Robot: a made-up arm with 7 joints.
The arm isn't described. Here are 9 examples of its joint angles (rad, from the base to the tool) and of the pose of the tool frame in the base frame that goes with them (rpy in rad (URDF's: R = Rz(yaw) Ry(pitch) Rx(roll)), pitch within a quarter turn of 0, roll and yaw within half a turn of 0; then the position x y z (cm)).
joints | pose
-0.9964 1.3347 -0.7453 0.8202 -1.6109 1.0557 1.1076 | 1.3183 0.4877 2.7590 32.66 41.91 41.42
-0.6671 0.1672 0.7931 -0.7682 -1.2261 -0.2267 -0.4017 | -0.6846 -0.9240 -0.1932 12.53 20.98 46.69
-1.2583 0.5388 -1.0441 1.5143 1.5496 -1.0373 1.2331 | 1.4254 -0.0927 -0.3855 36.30 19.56 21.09
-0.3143 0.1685 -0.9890 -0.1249 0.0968 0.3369 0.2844 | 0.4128 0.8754 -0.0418 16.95 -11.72 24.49
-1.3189 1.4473 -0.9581 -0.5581 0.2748 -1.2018 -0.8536 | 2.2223 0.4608 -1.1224 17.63 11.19 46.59
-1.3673 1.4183 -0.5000 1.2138 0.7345 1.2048 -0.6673 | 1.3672 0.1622 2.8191 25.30 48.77 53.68
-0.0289 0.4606 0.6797 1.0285 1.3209 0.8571 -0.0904 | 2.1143 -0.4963 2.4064 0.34 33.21 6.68
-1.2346 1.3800 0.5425 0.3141 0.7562 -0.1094 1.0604 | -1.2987 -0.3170 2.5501 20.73 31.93 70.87
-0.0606 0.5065 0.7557 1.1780 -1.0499 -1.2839 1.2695 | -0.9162 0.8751 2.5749 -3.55 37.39 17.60
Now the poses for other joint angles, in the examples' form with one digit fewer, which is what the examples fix.
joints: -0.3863 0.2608 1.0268 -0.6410 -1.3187 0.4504 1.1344
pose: -1.731 0.757 0.191 13.8 26.6 42.3
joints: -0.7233 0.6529 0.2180 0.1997 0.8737 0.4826 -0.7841
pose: 1.322 0.389 1.275 36.8 21.9 36.9
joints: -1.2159 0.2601 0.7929 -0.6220 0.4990 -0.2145 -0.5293
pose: -0.264 -0.750 0.969 17.3 12.1 57.3
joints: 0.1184 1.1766 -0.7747 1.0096 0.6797 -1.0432 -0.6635
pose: -2.513 0.961 1.925 -2.8 38.7 18.6
